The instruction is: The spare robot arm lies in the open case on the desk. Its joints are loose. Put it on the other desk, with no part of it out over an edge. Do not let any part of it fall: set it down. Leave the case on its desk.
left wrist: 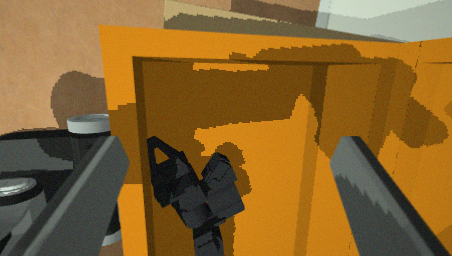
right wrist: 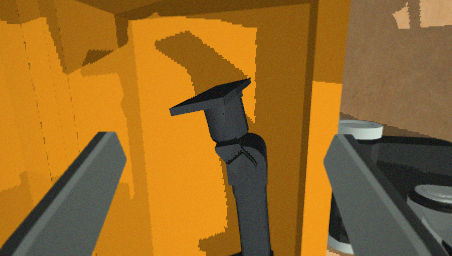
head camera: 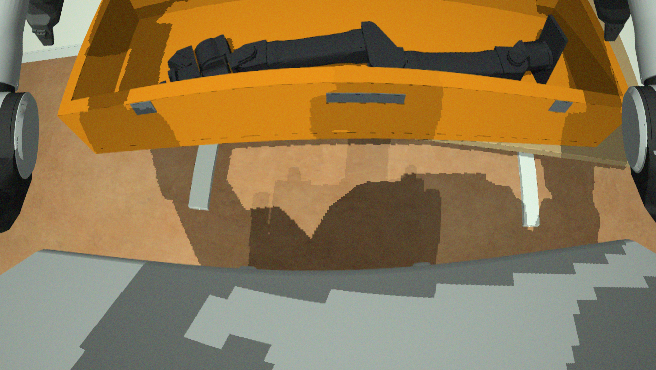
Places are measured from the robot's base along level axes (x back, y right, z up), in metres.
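Pixels of known places: left gripper, fingertip midpoint: (left wrist: 228,149) (head camera: 54,14); right gripper, fingertip midpoint: (right wrist: 225,146) (head camera: 602,10).
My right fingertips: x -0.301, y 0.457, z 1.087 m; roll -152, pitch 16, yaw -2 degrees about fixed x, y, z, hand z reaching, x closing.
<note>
Behind a point stands the place of what it marks.
The spare arm (head camera: 315,50) (left wrist: 205,200) (right wrist: 250,190) is black and lies along the near wall inside the orange case (head camera: 280,117) {x -0.221, y -0.083, z 0.807 m} (left wrist: 117,45) {x -0.238, y -0.518, z 0.911 m} (right wrist: 327,60) {x -0.236, y 0.507, z 0.911 m}. Its gripper end is at the left of the head view and its flat base plate at the right; the near wall hides some of its lower side. My left gripper (head camera: 46,40) (left wrist: 228,149) {x -0.309, y -0.456, z 1.098 m} is open above the case's left end, with the spare arm's gripper end below between the fingers in view. My right gripper (head camera: 612,35) (right wrist: 225,146) {x -0.301, y 0.457, z 1.087 m} is open above the right end, with the base plate below between the fingers in view. Both are apart from the spare arm.
A strip of tan desk edge (head camera: 595,152) {x -0.205, y 0.633, z 0.721 m} (left wrist: 200,22) {x -0.362, y -0.583, z 0.721 m} shows beside and under the case. Two pale desk legs (head camera: 203,177) (head camera: 529,190) stand on the brown floor (head camera: 100,200) {x -0.349, y -0.986, z 0.001 m}. My own grey body (head camera: 375,325) {x 0.132, y 0.006, z 1.383 m} fills the bottom of the head view.
</note>
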